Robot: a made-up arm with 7 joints.
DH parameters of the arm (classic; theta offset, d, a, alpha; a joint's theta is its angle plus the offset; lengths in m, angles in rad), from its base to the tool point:
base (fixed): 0 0.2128 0.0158 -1.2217
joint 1: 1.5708 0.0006 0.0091 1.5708
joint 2: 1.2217 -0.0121 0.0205 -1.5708
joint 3: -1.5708 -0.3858 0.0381 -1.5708
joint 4: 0 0.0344 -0.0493 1.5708
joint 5: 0 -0.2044 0.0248 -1.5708
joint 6: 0 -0.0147 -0.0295 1.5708
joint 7: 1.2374 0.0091 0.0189 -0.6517
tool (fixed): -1.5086 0.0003 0 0
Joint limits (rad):
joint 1: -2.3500..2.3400
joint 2: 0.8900..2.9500
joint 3: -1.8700..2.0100
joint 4: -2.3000..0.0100
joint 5: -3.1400..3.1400
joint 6: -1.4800..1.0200
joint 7: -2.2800..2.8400
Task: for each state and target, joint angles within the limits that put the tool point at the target. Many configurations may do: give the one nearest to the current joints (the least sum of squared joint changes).
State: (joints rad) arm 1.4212 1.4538 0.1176 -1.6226 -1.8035 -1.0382 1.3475
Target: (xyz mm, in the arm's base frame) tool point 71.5 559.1 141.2
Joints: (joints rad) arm 0.9752 1.6002 0.0592 -1.3076 -1.8023 -1.2129 1.4490
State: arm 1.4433 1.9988 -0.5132 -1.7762 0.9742 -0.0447 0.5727
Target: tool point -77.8 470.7 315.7
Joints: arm 1.7206 2.1909 -1.2972 -1.5910 0.9995 -0.0308 0.6382
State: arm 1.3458 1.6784 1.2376 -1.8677 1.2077 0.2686 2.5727
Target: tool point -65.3 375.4 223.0
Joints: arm 1.4241 1.1232 0.9167 -2.1400 1.2133 0.2853 2.5890
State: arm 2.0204 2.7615 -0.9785 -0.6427 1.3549 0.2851 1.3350
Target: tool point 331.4 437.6 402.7
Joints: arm 1.3639 2.5995 -1.1340 -0.4852 1.3326 0.1961 1.3438
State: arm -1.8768 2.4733 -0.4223 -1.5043 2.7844 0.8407 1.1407
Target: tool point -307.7 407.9 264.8
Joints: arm -2.3184 2.5958 -0.4103 -1.1340 2.7929 0.9215 1.1074
